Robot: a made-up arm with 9 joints.
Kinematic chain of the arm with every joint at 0, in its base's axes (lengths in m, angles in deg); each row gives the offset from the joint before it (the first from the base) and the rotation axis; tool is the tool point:
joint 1: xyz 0 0 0.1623 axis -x
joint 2: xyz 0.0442 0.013 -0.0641 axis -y
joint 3: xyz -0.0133 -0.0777 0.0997 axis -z
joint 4: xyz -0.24 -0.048 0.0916 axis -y
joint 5: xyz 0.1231 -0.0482 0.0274 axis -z
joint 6: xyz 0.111 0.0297 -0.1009 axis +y
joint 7: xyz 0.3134 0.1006 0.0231 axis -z
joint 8: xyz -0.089 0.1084 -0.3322 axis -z
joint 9: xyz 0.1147 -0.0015 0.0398 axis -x
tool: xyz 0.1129 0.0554 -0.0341
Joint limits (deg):
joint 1: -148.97..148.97
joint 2: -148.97..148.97
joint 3: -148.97..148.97
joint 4: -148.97..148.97
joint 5: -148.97..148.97
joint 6: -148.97..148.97
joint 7: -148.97..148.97
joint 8: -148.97..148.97
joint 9: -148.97..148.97
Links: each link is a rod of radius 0.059 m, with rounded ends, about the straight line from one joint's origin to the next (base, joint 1, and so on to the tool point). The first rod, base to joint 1, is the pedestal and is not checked.
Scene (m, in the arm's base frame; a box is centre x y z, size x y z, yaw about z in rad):
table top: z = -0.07
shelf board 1: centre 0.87 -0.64 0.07 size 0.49 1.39 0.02 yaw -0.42
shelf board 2: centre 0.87 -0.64 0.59 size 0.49 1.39 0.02 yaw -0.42
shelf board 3: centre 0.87 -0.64 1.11 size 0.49 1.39 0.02 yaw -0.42
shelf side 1: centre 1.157 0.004 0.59 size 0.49 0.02 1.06 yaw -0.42
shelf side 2: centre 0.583 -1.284 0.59 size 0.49 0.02 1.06 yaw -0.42
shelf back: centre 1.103 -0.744 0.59 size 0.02 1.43 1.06 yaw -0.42
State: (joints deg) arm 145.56 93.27 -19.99 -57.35 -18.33 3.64 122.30 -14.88 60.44
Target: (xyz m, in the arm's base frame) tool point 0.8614 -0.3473 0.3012
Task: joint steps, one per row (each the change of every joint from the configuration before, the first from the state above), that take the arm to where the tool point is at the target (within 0.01 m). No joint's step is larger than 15 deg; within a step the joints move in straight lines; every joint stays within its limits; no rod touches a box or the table.
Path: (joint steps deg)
1: -9.51 14.26 10.98 -13.56 -1.78 3.35 -10.31 -14.81 -3.93
2: -9.52 14.25 10.98 -13.56 -1.79 3.35 -10.31 -14.82 -3.93

